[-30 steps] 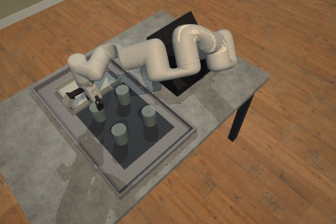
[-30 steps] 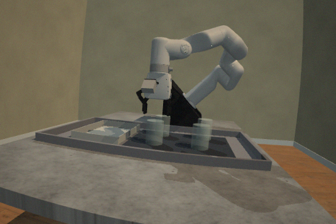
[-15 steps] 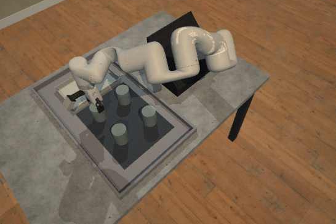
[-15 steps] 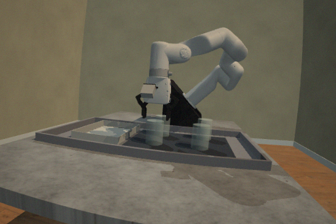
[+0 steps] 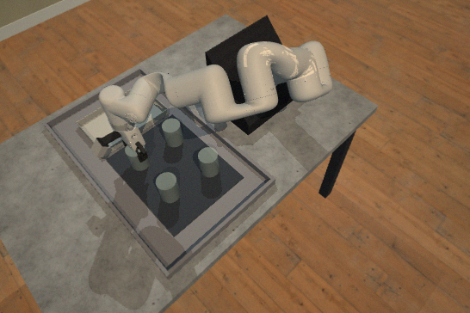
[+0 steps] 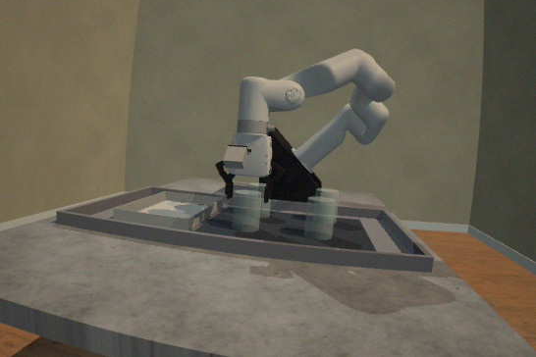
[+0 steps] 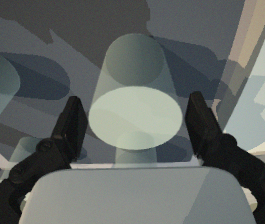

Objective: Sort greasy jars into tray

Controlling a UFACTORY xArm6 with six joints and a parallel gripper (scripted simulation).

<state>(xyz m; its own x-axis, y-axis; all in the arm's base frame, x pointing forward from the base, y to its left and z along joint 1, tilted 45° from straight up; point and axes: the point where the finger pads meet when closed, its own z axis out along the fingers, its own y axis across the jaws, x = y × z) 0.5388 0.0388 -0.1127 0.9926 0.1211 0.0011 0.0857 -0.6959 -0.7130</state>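
Now: hand 8 cm past the dark mat, 9 cm to the right of it and 8 cm above it. Also, from my hand: cream tray (5 cm behind, 23 cm to the right, 7 cm below).
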